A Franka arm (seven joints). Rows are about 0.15 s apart.
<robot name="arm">
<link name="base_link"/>
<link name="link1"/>
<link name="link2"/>
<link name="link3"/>
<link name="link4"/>
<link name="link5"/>
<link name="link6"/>
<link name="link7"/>
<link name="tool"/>
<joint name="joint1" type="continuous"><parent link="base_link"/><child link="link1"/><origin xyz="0.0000 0.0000 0.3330" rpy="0.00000 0.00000 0.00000"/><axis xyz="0 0 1"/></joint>
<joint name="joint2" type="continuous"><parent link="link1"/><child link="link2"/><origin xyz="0.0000 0.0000 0.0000" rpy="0.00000 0.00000 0.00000"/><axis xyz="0 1 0"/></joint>
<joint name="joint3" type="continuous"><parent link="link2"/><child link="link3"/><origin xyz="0.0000 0.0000 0.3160" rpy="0.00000 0.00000 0.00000"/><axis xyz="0 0 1"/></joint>
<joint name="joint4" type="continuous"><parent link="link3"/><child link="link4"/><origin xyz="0.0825 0.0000 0.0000" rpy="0.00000 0.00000 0.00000"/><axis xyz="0 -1 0"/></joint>
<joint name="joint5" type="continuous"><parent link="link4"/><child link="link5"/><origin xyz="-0.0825 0.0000 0.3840" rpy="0.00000 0.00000 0.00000"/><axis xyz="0 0 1"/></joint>
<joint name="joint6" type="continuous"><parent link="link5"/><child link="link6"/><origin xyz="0.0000 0.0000 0.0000" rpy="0.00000 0.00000 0.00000"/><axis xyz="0 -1 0"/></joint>
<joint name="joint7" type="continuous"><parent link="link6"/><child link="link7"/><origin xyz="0.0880 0.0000 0.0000" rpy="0.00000 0.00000 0.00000"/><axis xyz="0 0 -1"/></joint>
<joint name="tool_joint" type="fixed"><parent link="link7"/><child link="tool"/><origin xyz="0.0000 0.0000 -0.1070" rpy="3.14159 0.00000 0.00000"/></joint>
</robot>
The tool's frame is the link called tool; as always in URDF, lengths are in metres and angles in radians. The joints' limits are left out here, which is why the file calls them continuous.
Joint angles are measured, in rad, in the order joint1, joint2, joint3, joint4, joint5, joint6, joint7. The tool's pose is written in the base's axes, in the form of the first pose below.
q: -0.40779, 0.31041, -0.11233, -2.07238, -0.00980, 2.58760, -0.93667
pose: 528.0 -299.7 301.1; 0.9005 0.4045 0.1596; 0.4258 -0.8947 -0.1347; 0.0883 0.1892 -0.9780
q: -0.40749, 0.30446, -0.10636, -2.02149, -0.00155, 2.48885, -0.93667
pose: 535.7 -299.6 316.3; 0.9038 0.4085 0.1273; 0.4220 -0.9001 -0.1080; 0.0704 0.1514 -0.9860
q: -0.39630, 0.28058, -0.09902, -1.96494, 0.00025, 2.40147, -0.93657
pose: 548.3 -293.1 347.1; 0.8972 0.4234 0.1254; 0.4358 -0.8947 -0.0976; 0.0709 0.1422 -0.9873
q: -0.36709, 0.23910, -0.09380, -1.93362, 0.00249, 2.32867, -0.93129
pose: 558.1 -274.1 379.6; 0.8850 0.4467 0.1313; 0.4591 -0.8841 -0.0872; 0.0771 0.1374 -0.9875
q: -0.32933, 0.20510, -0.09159, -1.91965, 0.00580, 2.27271, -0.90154
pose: 565.0 -250.1 401.4; 0.8815 0.4541 0.1297; 0.4652 -0.8822 -0.0731; 0.0813 0.1248 -0.9888
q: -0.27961, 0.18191, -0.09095, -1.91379, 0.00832, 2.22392, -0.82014
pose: 572.2 -219.6 413.4; 0.8968 0.4268 0.1165; 0.4350 -0.8987 -0.0554; 0.0810 0.1004 -0.9916
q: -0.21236, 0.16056, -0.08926, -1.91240, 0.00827, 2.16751, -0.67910
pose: 579.2 -177.8 421.4; 0.9274 0.3634 0.0886; 0.3675 -0.9294 -0.0352; 0.0696 0.0652 -0.9954
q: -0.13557, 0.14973, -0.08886, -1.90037, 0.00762, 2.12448, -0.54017
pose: 588.5 -132.1 429.4; 0.9491 0.3068 0.0716; 0.3091 -0.9508 -0.0232; 0.0609 0.0441 -0.9972
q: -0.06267, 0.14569, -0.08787, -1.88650, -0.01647, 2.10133, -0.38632
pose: 596.5 -89.4 436.3; 0.9684 0.2409 0.0649; 0.2435 -0.9692 -0.0370; 0.0540 0.0516 -0.9972
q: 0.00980, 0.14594, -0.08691, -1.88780, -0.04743, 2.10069, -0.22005
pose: 601.1 -46.9 435.5; 0.9844 0.1639 0.0636; 0.1677 -0.9841 -0.0585; 0.0530 0.0683 -0.9963
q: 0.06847, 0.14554, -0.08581, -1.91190, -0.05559, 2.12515, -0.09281
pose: 600.4 -11.2 426.6; 0.9925 0.1020 0.0678; 0.1061 -0.9925 -0.0607; 0.0611 0.0675 -0.9958
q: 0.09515, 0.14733, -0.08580, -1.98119, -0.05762, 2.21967, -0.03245
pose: 594.8 5.1 402.1; 0.9930 0.0730 0.0929; 0.0785 -0.9953 -0.0574; 0.0882 0.0643 -0.9940
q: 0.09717, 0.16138, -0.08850, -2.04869, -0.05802, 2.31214, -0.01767
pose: 588.0 5.2 371.7; 0.9927 0.0619 0.1038; 0.0680 -0.9961 -0.0559; 0.0999 0.0625 -0.9930
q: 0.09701, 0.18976, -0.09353, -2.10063, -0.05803, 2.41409, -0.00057
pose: 584.3 2.9 341.9; 0.9912 0.0439 0.1252; 0.0512 -0.9972 -0.0554; 0.1224 0.0613 -0.9906
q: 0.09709, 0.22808, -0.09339, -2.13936, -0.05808, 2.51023, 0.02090
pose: 581.6 3.6 312.4; 0.9892 0.0269 0.1443; 0.0350 -0.9979 -0.0542; 0.1425 0.0587 -0.9880
